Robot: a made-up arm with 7 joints. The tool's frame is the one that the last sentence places. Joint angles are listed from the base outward.
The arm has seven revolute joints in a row. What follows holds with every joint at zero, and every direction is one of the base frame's.
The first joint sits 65 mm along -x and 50 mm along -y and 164 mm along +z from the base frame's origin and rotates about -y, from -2.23 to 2.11 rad.
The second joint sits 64 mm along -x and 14 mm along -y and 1 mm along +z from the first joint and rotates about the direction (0.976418, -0.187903, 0.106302), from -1.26 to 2.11 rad.
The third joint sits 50 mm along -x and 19 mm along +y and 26 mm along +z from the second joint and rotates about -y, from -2.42 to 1.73 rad.
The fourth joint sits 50 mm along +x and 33 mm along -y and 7 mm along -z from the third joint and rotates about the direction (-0.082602, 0.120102, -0.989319), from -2.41 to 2.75 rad.
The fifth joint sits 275 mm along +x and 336 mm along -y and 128 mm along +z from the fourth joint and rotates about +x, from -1.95 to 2.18 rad.
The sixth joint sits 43 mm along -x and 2 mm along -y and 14 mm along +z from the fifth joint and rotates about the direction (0.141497, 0.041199, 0.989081), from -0.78 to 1.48 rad.
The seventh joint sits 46 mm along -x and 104 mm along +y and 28 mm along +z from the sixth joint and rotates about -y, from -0.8 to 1.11 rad.
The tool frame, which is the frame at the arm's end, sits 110 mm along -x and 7 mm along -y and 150 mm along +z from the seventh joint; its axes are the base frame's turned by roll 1.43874, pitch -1.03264 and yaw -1.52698 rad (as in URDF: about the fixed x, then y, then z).
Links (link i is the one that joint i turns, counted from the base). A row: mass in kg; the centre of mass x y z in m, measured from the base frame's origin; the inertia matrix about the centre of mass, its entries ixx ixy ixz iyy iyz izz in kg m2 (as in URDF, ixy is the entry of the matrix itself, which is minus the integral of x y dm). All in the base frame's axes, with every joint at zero. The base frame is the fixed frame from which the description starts. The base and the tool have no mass.
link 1: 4.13; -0.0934 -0.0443 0.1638; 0.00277 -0.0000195 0.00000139 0.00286 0 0.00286
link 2: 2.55; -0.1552 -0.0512 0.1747; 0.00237 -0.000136 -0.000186 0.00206 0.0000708 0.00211
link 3: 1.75; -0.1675 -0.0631 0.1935; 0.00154 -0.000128 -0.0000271 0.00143 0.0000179 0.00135
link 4: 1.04; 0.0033 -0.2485 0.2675; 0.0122 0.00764 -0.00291 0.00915 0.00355 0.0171
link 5: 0.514; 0.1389 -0.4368 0.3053; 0.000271 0.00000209 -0.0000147 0.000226 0 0.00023
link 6: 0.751; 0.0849 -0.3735 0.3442; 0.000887 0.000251 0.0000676 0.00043 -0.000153 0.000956
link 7: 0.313; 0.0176 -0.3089 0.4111; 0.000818 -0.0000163 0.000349 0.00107 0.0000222 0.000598
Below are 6 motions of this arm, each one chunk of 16 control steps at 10 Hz.
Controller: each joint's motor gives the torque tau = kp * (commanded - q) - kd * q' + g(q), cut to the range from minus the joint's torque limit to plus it. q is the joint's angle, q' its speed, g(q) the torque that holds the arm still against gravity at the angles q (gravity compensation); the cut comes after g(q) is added. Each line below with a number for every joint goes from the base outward.
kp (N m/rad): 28 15 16 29 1.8 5.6 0.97
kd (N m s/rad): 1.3 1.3 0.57 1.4 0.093 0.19 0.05
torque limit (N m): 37 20 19 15 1.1 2.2 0.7
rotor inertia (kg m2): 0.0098 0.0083 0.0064 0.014 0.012 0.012 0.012
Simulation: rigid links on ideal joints. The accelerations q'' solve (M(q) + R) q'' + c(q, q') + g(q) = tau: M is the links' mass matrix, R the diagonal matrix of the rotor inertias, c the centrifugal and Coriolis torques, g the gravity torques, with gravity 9.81 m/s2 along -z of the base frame. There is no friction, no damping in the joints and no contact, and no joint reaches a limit. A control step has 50 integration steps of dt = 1/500 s. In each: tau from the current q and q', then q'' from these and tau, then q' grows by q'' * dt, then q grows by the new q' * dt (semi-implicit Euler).
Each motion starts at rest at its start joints. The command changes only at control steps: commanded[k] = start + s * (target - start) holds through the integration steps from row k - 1 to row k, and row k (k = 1, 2, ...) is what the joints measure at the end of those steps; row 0 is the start. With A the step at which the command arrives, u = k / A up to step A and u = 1 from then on. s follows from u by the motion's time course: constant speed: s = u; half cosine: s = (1 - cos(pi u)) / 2; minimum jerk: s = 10 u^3 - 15 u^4 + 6 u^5; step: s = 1 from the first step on.
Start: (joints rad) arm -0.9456 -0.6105 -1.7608 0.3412 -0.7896 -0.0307 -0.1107
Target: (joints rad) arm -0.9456 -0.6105 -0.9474 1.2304 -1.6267 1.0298 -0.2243
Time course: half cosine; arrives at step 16
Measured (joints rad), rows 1 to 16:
1: -0.9444 -0.6074 -1.7578 0.3457 -0.7954 -0.0234 -0.1126
2: -0.9417 -0.5974 -1.7419 0.3622 -0.8179 0.0036 -0.1198
3: -0.9402 -0.5819 -1.7042 0.3949 -0.8590 0.0542 -0.1319
4: -0.9418 -0.5670 -1.6473 0.4454 -0.9099 0.1246 -0.1451
5: -0.9457 -0.5604 -1.5811 0.5120 -0.9646 0.2108 -0.1558
6: -0.9493 -0.5656 -1.5096 0.5919 -1.0275 0.3080 -0.1626
7: -0.9522 -0.5797 -1.4310 0.6818 -1.1033 0.4125 -0.1662
8: -0.9544 -0.5987 -1.3473 0.7774 -1.1890 0.5202 -0.1674
9: -0.9554 -0.6188 -1.2623 0.8736 -1.2760 0.6262 -0.1686
10: -0.9548 -0.6367 -1.1815 0.9654 -1.3571 0.7261 -0.1719
11: -0.9524 -0.6500 -1.1089 1.0484 -1.4296 0.8161 -0.1789
12: -0.9485 -0.6571 -1.0467 1.1191 -1.4936 0.8931 -0.1890
13: -0.9438 -0.6579 -0.9964 1.1754 -1.5493 0.9544 -0.2008
14: -0.9393 -0.6540 -0.9593 1.2158 -1.5947 0.9981 -0.2121
15: -0.9353 -0.6474 -0.9368 1.2396 -1.6266 1.0229 -0.2214
16: -0.9327 -0.6406 -0.9302 1.2467 -1.6412 1.0283 -0.2273

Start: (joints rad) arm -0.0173 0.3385 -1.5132 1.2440 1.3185 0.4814 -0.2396
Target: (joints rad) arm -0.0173 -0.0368 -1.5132 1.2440 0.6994 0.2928 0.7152
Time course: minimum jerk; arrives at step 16
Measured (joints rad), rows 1 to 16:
1: -0.0173 0.3382 -1.5132 1.2438 1.3180 0.4810 -0.2390
2: -0.0172 0.3360 -1.5131 1.2427 1.3140 0.4785 -0.2338
3: -0.0171 0.3298 -1.5132 1.2404 1.3006 0.4720 -0.2161
4: -0.0172 0.3172 -1.5140 1.2376 1.2719 0.4607 -0.1767
5: -0.0176 0.2963 -1.5156 1.2354 1.2248 0.4446 -0.1102
6: -0.0182 0.2661 -1.5175 1.2346 1.1611 0.4247 -0.0168
7: -0.0188 0.2270 -1.5185 1.2357 1.0863 0.4027 0.0974
8: -0.0190 0.1809 -1.5178 1.2387 1.0076 0.3804 0.2228
9: -0.0186 0.1310 -1.5152 1.2429 0.9320 0.3596 0.3493
10: -0.0177 0.0813 -1.5114 1.2475 0.8642 0.3412 0.4673
11: -0.0166 0.0358 -1.5078 1.2517 0.8062 0.3257 0.5691
12: -0.0159 -0.0021 -1.5053 1.2548 0.7592 0.3131 0.6492
13: -0.0156 -0.0297 -1.5046 1.2563 0.7242 0.3037 0.7046
14: -0.0160 -0.0460 -1.5055 1.2559 0.7023 0.2978 0.7349
15: -0.0165 -0.0518 -1.5074 1.2539 0.6933 0.2949 0.7426
16: -0.0169 -0.0495 -1.5097 1.2504 0.6944 0.2941 0.7337

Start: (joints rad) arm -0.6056 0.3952 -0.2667 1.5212 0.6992 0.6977 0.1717
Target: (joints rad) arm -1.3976 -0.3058 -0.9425 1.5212 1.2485 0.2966 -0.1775
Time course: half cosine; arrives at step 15
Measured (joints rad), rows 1 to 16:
1: -0.6090 0.3953 -0.2668 1.5208 0.7049 0.6955 0.1715
2: -0.6218 0.3940 -0.2712 1.5189 0.7286 0.6875 0.1695
3: -0.6488 0.3859 -0.2880 1.5150 0.7760 0.6722 0.1621
4: -0.6935 0.3643 -0.3227 1.5102 0.8393 0.6489 0.1444
5: -0.7570 0.3227 -0.3757 1.5071 0.9055 0.6164 0.1117
6: -0.8375 0.2571 -0.4439 1.5088 0.9656 0.5753 0.0625
7: -0.9298 0.1677 -0.5224 1.5165 1.0180 0.5283 0.0014
8: -1.0278 0.0604 -0.6071 1.5285 1.0653 0.4798 -0.0610
9: -1.1256 -0.0541 -0.6943 1.5418 1.1087 0.4335 -0.1116
10: -1.2182 -0.1633 -0.7800 1.5533 1.1456 0.3918 -0.1422
11: -1.3011 -0.2556 -0.8594 1.5603 1.1716 0.3556 -0.1532
12: -1.3700 -0.3234 -0.9271 1.5616 1.1845 0.3255 -0.1525
13: -1.4208 -0.3635 -0.9778 1.5571 1.1866 0.3019 -0.1504
14: -1.4504 -0.3769 -1.0075 1.5479 1.1829 0.2861 -0.1542
15: -1.4573 -0.3682 -1.0138 1.5367 1.1784 0.2793 -0.1652
16: -1.4441 -0.3451 -0.9975 1.5256 1.1807 0.2803 -0.1794

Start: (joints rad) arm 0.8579 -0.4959 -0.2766 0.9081 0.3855 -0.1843 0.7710
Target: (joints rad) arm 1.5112 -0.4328 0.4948 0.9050 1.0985 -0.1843 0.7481
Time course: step
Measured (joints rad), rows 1 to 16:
1: 1.1111 -0.5290 0.2565 0.6164 0.4689 -0.4273 0.7241
2: 1.3252 -0.5738 0.3895 0.7653 0.9876 -0.3594 0.6774
3: 1.5171 -0.6533 0.5157 0.9555 1.5429 -0.2543 0.5374
4: 1.6900 -0.6545 0.5644 1.0769 1.8457 -0.1268 0.4286
5: 1.7630 -0.5285 0.6286 1.1193 1.7108 -0.0475 0.4818
6: 1.7320 -0.3244 0.6674 1.0766 1.3373 -0.0689 0.6421
7: 1.6421 -0.1692 0.6195 0.9824 1.1113 -0.1517 0.7916
8: 1.5497 -0.1582 0.5247 0.8996 1.0860 -0.2181 0.8570
9: 1.4767 -0.2671 0.4640 0.8553 1.1303 -0.2390 0.8284
10: 1.4362 -0.4185 0.4428 0.8447 1.1369 -0.2322 0.7458
11: 1.4299 -0.5475 0.4370 0.8523 1.0815 -0.2212 0.6749
12: 1.4452 -0.6188 0.4396 0.8677 1.0046 -0.2123 0.6647
13: 1.4689 -0.6250 0.4523 0.8849 0.9647 -0.2023 0.7153
14: 1.4926 -0.5784 0.4726 0.9001 0.9911 -0.1917 0.7826
15: 1.5127 -0.5032 0.4946 0.9111 1.0650 -0.1841 0.8165
16: 1.5287 -0.4259 0.5133 0.9176 1.1416 -0.1788 0.7973

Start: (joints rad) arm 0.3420 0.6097 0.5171 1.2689 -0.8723 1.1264 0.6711
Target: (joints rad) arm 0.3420 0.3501 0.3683 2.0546 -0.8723 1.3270 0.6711
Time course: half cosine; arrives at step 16
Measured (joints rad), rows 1 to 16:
1: 0.3439 0.6091 0.5143 1.2729 -0.8731 1.1279 0.6712
2: 0.3482 0.6067 0.5078 1.2882 -0.8760 1.1337 0.6710
3: 0.3522 0.6011 0.5012 1.3198 -0.8794 1.1440 0.6698
4: 0.3543 0.5912 0.4955 1.3692 -0.8802 1.1574 0.6683
5: 0.3546 0.5762 0.4897 1.4332 -0.8764 1.1736 0.6684
6: 0.3538 0.5558 0.4815 1.5063 -0.8695 1.1924 0.6712
7: 0.3524 0.5306 0.4693 1.5835 -0.8626 1.2127 0.6760
8: 0.3502 0.5021 0.4531 1.6616 -0.8589 1.2334 0.6801
9: 0.3469 0.4719 0.4345 1.7389 -0.8591 1.2536 0.6812
10: 0.3423 0.4414 0.4155 1.8141 -0.8617 1.2723 0.6784
11: 0.3370 0.4121 0.3975 1.8850 -0.8642 1.2890 0.6734
12: 0.3317 0.3852 0.3815 1.9484 -0.8653 1.3030 0.6691
13: 0.3270 0.3621 0.3681 2.0009 -0.8650 1.3139 0.6678
14: 0.3236 0.3441 0.3580 2.0400 -0.8645 1.3216 0.6696
15: 0.3216 0.3322 0.3519 2.0641 -0.8645 1.3258 0.6729
16: 0.3212 0.3267 0.3503 2.0722 -0.8649 1.3266 0.6755

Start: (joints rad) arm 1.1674 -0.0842 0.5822 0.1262 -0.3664 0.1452 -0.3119
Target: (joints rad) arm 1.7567 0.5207 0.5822 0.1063 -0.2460 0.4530 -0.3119
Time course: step
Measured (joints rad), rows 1 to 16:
1: 1.5839 0.1067 0.4317 -0.0826 -0.3348 0.3183 -0.4450
2: 1.7751 0.2782 0.5520 -0.0142 -0.2636 0.4841 -0.5224
3: 1.7971 0.3820 0.7860 0.1314 -0.1112 0.5019 -0.4609
4: 1.8300 0.4823 0.8624 0.2168 -0.0014 0.5198 -0.2950
5: 1.8071 0.6100 0.7502 0.2274 -0.0123 0.5417 -0.1059
6: 1.7667 0.7000 0.5690 0.1769 -0.0966 0.5055 -0.0296
7: 1.7524 0.7080 0.4503 0.1099 -0.2082 0.4488 -0.1188
8: 1.7469 0.6505 0.4331 0.0688 -0.3087 0.4190 -0.3031
9: 1.7437 0.5655 0.5008 0.0659 -0.3557 0.4175 -0.4689
10: 1.7520 0.4865 0.5967 0.0836 -0.3282 0.4358 -0.5276
11: 1.7682 0.4347 0.6604 0.0989 -0.2526 0.4559 -0.4599
12: 1.7763 0.4215 0.6674 0.1042 -0.1893 0.4647 -0.3244
13: 1.7693 0.4437 0.6308 0.1025 -0.1783 0.4629 -0.2141
14: 1.7565 0.4854 0.5802 0.0987 -0.2114 0.4548 -0.1890
15: 1.7492 0.5282 0.5442 0.0982 -0.2558 0.4466 -0.2436
16: 1.7490 0.5580 0.5372 0.1037 -0.2831 0.4445 -0.3259

